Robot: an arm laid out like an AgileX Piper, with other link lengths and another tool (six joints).
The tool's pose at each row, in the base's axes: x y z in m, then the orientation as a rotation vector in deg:
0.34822 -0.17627 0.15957 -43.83 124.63 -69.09
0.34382 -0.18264 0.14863 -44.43 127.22 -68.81
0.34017 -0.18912 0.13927 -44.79 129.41 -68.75
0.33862 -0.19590 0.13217 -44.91 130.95 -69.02
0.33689 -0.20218 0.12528 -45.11 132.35 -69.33
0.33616 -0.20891 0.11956 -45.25 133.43 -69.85
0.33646 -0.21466 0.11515 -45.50 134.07 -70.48
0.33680 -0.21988 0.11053 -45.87 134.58 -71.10
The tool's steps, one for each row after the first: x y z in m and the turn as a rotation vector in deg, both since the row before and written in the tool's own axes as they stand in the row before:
0.00942 0.00768 0.00564 -1.66 1.74 -0.59
0.00846 0.00602 0.00593 -1.27 1.59 -0.47
0.00661 0.00334 0.00663 -0.70 1.30 -0.34
0.00622 0.00340 0.00630 -0.62 1.21 -0.40
0.00548 0.00189 0.00670 -0.34 1.08 -0.39
0.00382 0.00094 0.00609 -0.08 0.79 -0.45
0.00337 0.00137 0.00595 -0.05 0.68 -0.51

